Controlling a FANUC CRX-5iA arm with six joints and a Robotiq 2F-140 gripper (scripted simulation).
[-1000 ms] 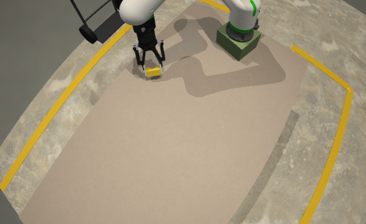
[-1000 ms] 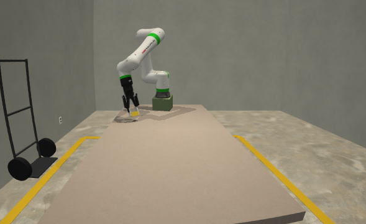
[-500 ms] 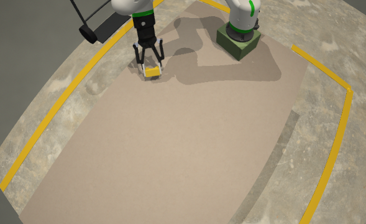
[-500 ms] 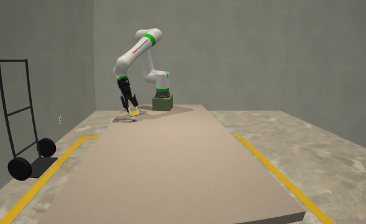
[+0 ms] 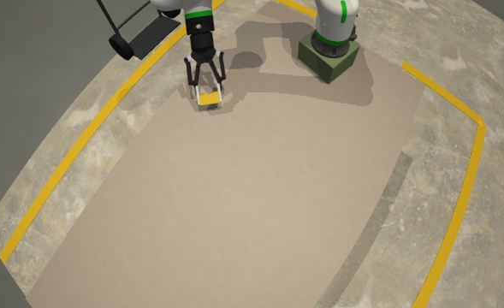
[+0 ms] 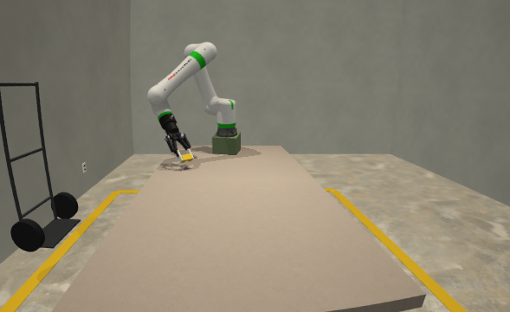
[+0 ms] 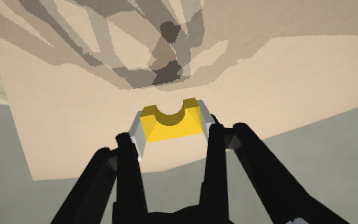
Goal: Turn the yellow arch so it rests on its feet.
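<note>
My gripper is now 10 mm short of the yellow arch, 10 mm to the right of it and 10 mm above it.
</note>
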